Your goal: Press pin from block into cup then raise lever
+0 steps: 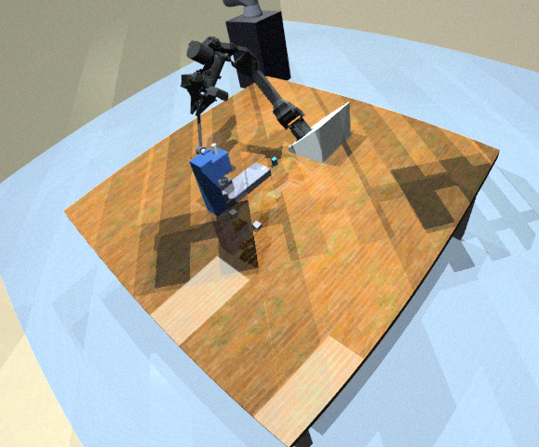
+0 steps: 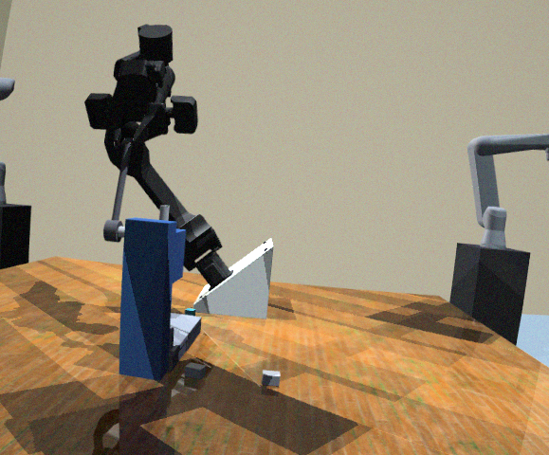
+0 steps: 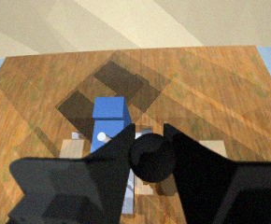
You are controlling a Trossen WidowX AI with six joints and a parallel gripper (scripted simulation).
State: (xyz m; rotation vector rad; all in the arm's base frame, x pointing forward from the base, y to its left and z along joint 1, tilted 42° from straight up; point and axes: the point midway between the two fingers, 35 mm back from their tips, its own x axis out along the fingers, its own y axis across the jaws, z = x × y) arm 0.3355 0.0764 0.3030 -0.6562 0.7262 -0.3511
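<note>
My gripper tip is 10 mm to the right of the lever and 50 mm above it. Also, from my gripper tip: teal cube (220 mm behind, 100 mm to the left, 310 mm below); then punch (10 mm ahead, 70 mm to the left, 170 mm below).
</note>
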